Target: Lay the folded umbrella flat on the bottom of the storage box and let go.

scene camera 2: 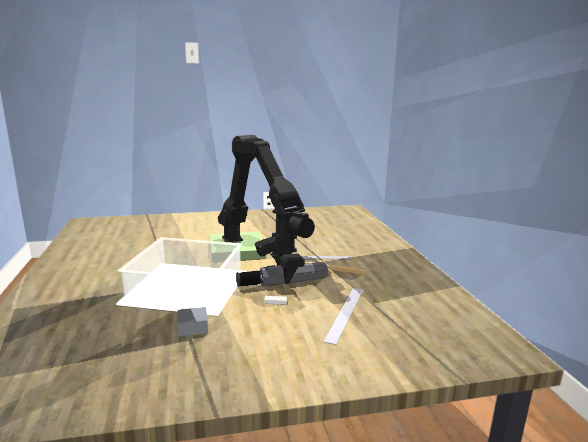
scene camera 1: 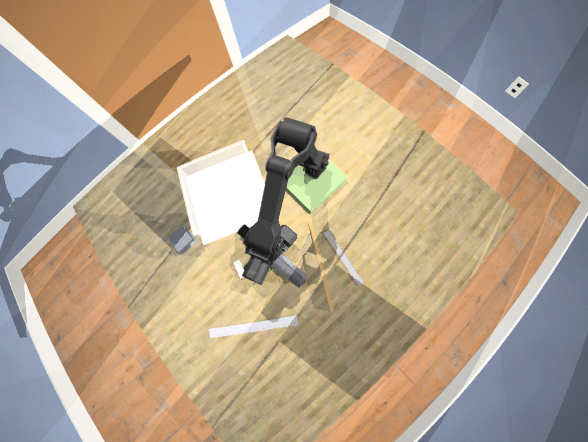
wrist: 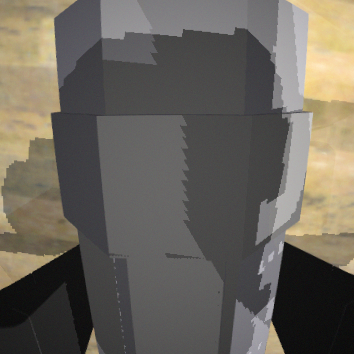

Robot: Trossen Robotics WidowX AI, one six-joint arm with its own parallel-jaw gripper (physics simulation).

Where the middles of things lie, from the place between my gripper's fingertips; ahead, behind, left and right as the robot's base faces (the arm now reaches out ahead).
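Gripper: 60 mm past the storage box (scene camera 2: 181, 273), 280 mm to the left of it, 40 mm below it.
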